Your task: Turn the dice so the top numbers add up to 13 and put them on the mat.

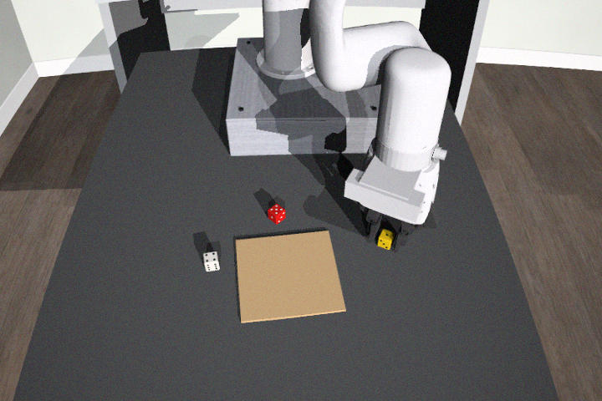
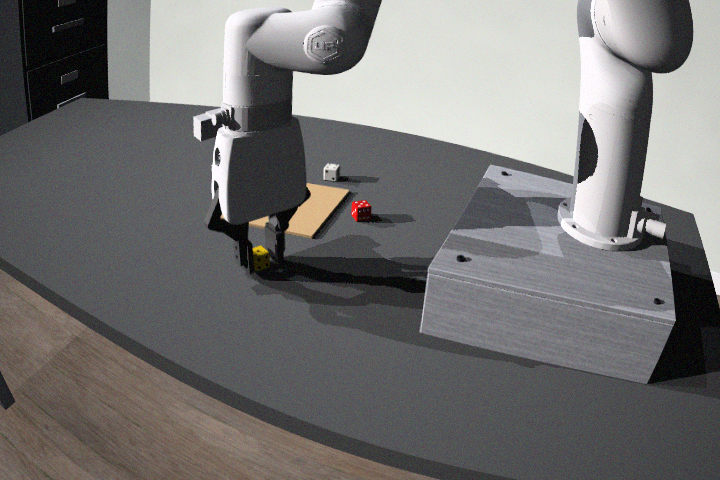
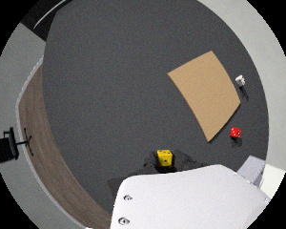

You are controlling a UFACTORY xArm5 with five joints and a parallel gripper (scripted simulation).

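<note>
Now: the yellow die 20 mm below my hand. Round my hand: red die 20 mm behind, 170 mm to the right, 20 mm below; tan mat 80 mm ahead, 130 mm to the right, 20 mm below; white die 90 mm ahead, 240 mm to the right, 20 mm below.
</note>
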